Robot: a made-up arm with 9 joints. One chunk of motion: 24 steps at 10 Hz.
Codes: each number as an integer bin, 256 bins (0 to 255) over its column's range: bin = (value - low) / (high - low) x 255, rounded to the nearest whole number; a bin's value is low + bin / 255 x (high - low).
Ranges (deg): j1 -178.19..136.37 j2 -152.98..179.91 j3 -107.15..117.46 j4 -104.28..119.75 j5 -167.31..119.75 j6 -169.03..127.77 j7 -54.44..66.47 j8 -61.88..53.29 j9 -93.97..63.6
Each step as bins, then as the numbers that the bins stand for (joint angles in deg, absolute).
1 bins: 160 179 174 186 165 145 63 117 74
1 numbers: 19.18 80.70 46.11 59.13 18.43 -0.26 -24.57 -9.04 -48.24
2 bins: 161 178 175 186 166 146 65 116 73
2 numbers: 20.41 79.39 46.99 59.13 19.56 0.90 -23.62 -9.49 -48.86
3 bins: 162 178 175 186 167 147 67 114 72
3 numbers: 21.65 79.39 46.99 59.13 20.69 2.07 -22.67 -10.39 -49.48
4 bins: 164 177 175 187 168 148 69 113 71
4 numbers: 24.12 78.08 46.99 60.01 21.81 3.23 -21.72 -10.84 -50.10
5 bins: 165 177 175 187 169 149 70 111 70
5 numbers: 25.35 78.08 46.99 60.01 22.94 4.39 -21.25 -11.75 -50.72
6 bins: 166 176 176 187 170 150 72 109 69
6 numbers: 26.58 76.78 47.87 60.01 24.06 5.56 -20.30 -12.65 -51.33
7 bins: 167 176 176 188 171 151 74 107 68
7 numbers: 27.82 76.78 47.87 60.89 25.19 6.72 -19.35 -13.55 -51.95
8 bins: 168 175 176 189 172 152 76 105 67
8 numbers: 29.05 75.47 47.87 61.77 26.31 7.89 -18.40 -14.46 -52.57
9 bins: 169 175 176 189 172 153 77 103 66
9 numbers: 30.28 75.47 47.87 61.77 26.31 9.05 -17.93 -15.36 -53.19
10 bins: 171 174 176 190 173 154 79 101 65
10 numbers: 32.75 74.17 47.87 62.64 27.44 10.21 -16.98 -16.26 -53.81
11 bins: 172 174 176 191 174 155 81 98 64
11 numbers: 33.98 74.17 47.87 63.52 28.57 11.38 -16.03 -17.62 -54.42
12 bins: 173 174 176 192 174 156 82 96 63
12 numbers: 35.22 74.17 47.87 64.40 28.57 12.54 -15.56 -18.52 -55.04
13 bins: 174 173 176 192 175 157 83 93 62
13 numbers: 36.45 72.86 47.87 64.40 29.69 13.71 -15.08 -19.88 -55.66
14 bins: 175 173 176 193 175 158 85 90 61
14 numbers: 37.68 72.86 47.87 65.28 29.69 14.87 -14.14 -21.23 -56.28
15 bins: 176 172 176 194 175 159 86 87 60
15 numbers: 38.92 71.56 47.87 66.16 29.69 16.03 -13.66 -22.59 -56.89
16 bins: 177 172 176 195 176 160 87 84 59
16 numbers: 40.15 71.56 47.87 67.04 30.82 17.20 -13.19 -23.94 -57.51
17 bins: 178 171 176 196 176 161 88 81 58
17 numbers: 41.39 70.25 47.87 67.92 30.82 18.36 -12.71 -25.30 -58.13
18 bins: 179 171 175 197 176 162 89 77 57
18 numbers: 42.62 70.25 46.99 68.79 30.82 19.53 -12.24 -27.10 -58.75
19 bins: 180 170 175 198 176 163 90 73 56
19 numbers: 43.85 68.95 46.99 69.67 30.82 20.69 -11.77 -28.91 -59.37
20 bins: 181 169 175 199 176 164 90 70 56
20 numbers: 45.09 67.64 46.99 70.55 30.82 21.85 -11.77 -30.26 -59.37
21 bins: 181 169 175 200 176 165 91 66 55
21 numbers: 45.09 67.64 46.99 71.43 30.82 23.02 -11.29 -32.07 -59.98
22 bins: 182 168 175 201 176 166 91 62 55
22 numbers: 46.32 66.34 46.99 72.31 30.82 24.18 -11.29 -33.88 -59.98
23 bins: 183 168 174 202 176 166 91 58 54
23 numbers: 47.55 66.34 46.11 73.19 30.82 24.18 -11.29 -35.68 -60.60
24 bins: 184 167 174 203 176 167 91 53 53
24 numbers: 48.79 65.03 46.11 74.07 30.82 25.34 -11.29 -37.94 -61.22
